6 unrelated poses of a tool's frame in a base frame.
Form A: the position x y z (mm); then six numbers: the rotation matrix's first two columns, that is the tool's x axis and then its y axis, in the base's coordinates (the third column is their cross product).
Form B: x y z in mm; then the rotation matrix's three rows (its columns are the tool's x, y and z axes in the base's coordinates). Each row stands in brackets. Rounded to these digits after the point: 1 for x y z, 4 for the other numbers.
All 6 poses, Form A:
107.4, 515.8, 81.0, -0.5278, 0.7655, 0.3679, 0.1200, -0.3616, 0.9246
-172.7, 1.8, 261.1, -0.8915, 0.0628, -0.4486, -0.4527, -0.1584, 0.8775
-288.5, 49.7, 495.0, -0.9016, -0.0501, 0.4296, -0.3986, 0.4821, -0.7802
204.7, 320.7, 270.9, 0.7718, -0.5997, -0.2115, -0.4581, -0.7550, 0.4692
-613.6, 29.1, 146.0, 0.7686, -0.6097, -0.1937, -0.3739, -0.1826, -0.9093
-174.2, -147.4, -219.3, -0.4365, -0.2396, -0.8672, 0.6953, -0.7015, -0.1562
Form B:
[107.4, 515.8, 81.0], [[-0.5278, 0.1200, 0.8408], [0.7655, -0.3616, 0.5322], [0.3679, 0.9246, 0.0990]]
[-172.7, 1.8, 261.1], [[-0.8915, -0.4527, -0.0160], [0.0628, -0.1584, 0.9854], [-0.4486, 0.8775, 0.1696]]
[-288.5, 49.7, 495.0], [[-0.9016, -0.3986, -0.1680], [-0.0501, 0.4821, -0.8747], [0.4296, -0.7802, -0.4546]]
[204.7, 320.7, 270.9], [[0.7718, -0.4581, -0.4411], [-0.5997, -0.7550, -0.2652], [-0.2115, 0.4692, -0.8574]]
[-613.6, 29.1, 146.0], [[0.7686, -0.3739, 0.5190], [-0.6097, -0.1826, 0.7713], [-0.1937, -0.9093, -0.3683]]
[-174.2, -147.4, -219.3], [[-0.4365, 0.6953, -0.5709], [-0.2396, -0.7015, -0.6711], [-0.8672, -0.1562, 0.4728]]

